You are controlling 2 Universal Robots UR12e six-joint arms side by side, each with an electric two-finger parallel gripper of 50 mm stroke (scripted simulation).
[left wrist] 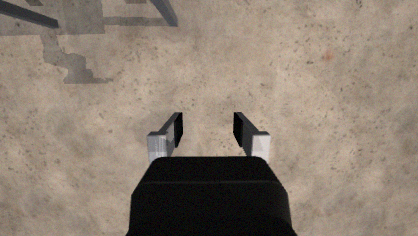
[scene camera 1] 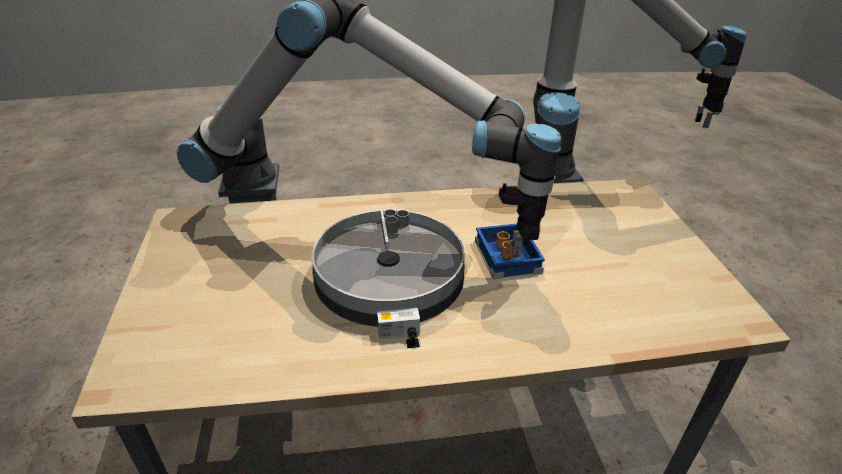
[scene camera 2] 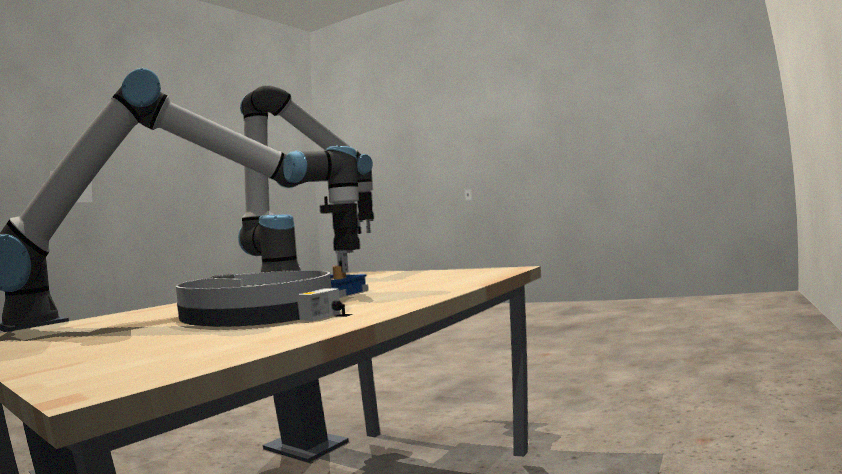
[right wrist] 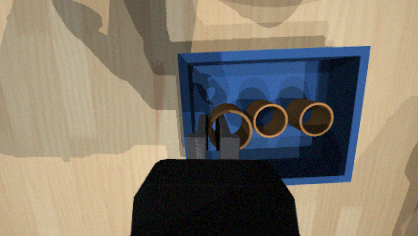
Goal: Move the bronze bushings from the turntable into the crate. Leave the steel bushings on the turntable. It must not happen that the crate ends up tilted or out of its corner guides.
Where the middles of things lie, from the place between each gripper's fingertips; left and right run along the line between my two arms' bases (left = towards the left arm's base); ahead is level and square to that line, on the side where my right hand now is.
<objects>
Right now my right hand (scene camera 2: 343, 272) is 6 cm past the blue crate (scene camera 1: 531, 257) and 6 cm above it.
I see my left gripper (scene camera 1: 701, 124) 580 mm short of the blue crate, 890 mm to the left of it and 150 mm above it.
</objects>
